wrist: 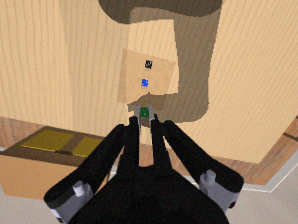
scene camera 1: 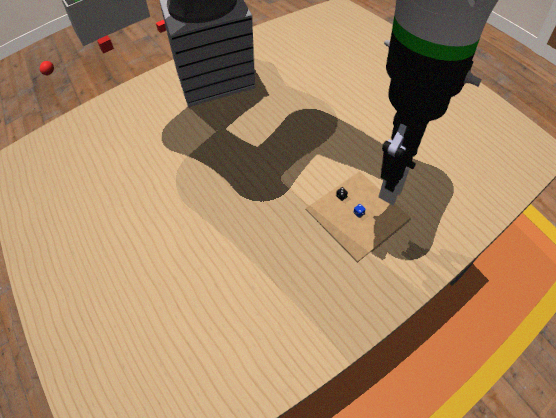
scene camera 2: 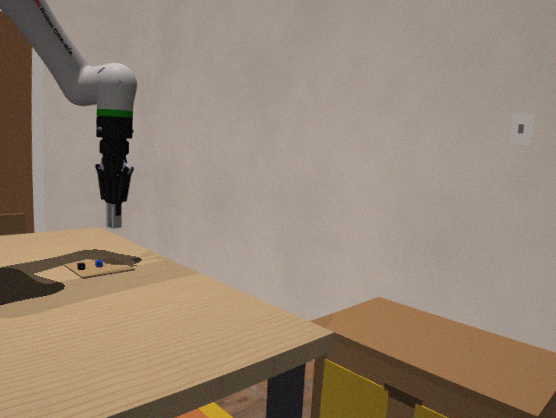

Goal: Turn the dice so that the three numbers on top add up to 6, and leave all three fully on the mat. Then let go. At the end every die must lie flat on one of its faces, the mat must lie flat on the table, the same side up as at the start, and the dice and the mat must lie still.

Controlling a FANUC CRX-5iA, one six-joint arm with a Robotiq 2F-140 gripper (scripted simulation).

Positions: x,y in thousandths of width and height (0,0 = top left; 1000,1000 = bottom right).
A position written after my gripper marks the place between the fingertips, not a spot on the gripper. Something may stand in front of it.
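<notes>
There is a mat (scene camera 1: 647,566) here, which I also find in the wrist view (wrist: 448,315) and again in scene camera 2 (scene camera 2: 199,635). My gripper (scene camera 1: 702,465) is visible too, and the wrist view (wrist: 485,498) and scene camera 2 (scene camera 2: 204,544) show it as well.
</notes>
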